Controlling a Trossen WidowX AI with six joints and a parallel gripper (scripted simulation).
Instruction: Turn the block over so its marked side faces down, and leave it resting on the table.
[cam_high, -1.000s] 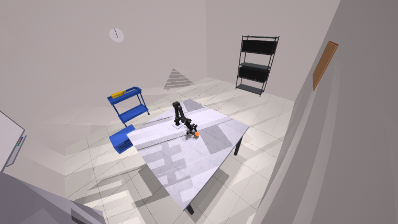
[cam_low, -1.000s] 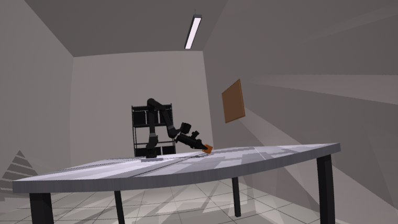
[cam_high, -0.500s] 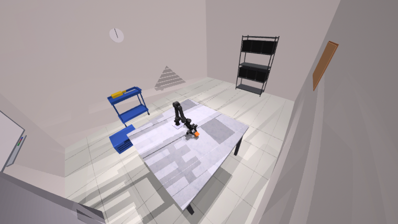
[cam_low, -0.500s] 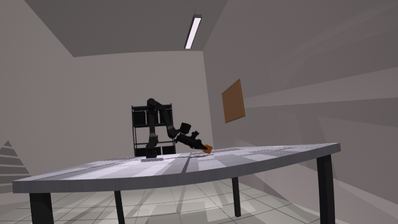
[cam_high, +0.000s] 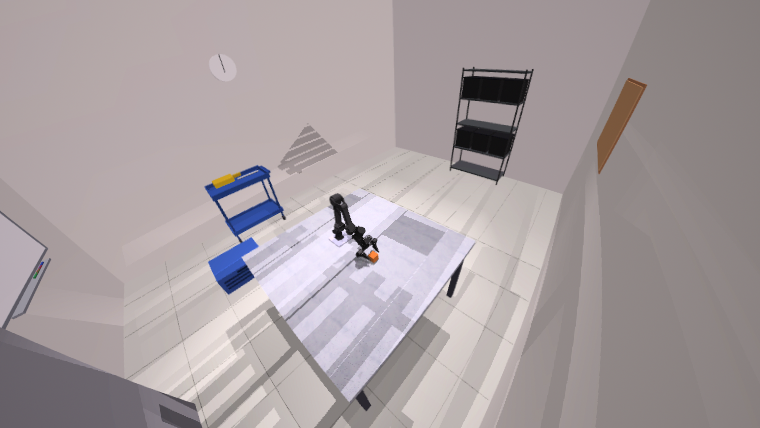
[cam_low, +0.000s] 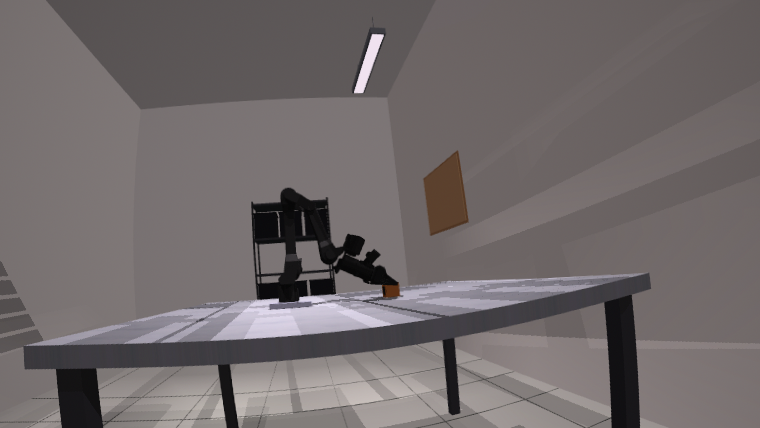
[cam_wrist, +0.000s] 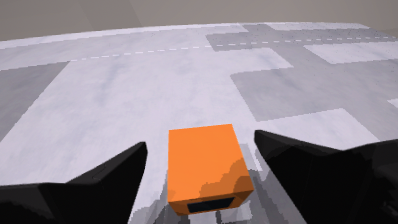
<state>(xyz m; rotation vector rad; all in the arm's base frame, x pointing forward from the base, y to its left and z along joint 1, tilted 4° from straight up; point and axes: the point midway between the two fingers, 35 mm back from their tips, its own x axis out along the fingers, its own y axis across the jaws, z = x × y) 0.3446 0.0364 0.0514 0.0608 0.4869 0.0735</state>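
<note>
My gripper tip is 30 mm past the orange block and 20 mm above it.
</note>
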